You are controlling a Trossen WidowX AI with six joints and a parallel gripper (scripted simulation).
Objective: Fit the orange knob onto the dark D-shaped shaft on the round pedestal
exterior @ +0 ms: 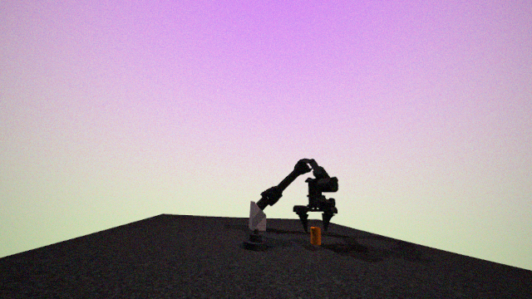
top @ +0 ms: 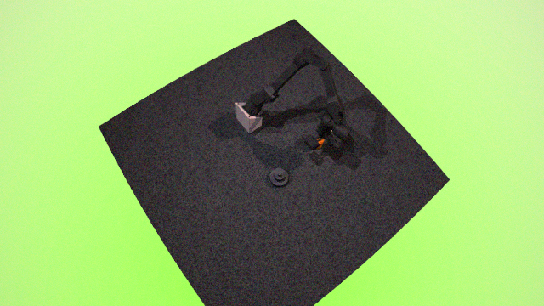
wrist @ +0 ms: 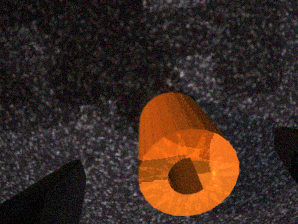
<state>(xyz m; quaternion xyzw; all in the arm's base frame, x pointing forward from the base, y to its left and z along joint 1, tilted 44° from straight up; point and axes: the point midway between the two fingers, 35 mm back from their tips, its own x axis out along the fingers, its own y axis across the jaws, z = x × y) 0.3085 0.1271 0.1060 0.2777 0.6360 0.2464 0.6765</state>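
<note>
Now: gripper tip 20 mm above the orange knob. Also, from my gripper tip: round pedestal (250 mm to the right, 20 mm below).
</note>
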